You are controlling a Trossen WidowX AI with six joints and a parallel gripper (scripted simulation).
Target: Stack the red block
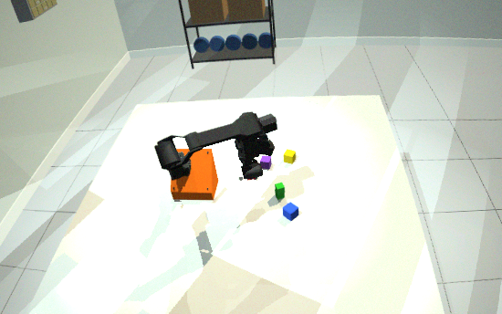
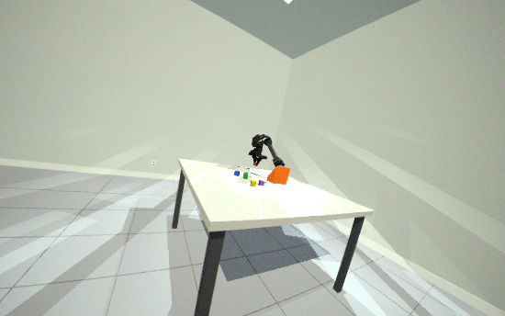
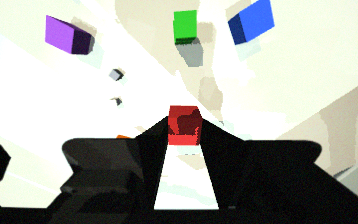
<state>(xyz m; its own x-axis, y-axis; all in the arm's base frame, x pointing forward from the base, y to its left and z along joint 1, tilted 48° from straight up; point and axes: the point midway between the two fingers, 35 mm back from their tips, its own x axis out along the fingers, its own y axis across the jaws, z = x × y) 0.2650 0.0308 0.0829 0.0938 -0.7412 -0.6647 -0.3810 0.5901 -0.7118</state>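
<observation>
Now: gripper tip 14 cm short of the blue block, 11 cm above it and 5 cm to the left of it. Round my gripper tip: red block (1 cm above); purple block (20 cm to the left, 11 cm below, 1 cm ahead); small grey cube (12 cm to the left, 12 cm below, 2 cm behind).
</observation>
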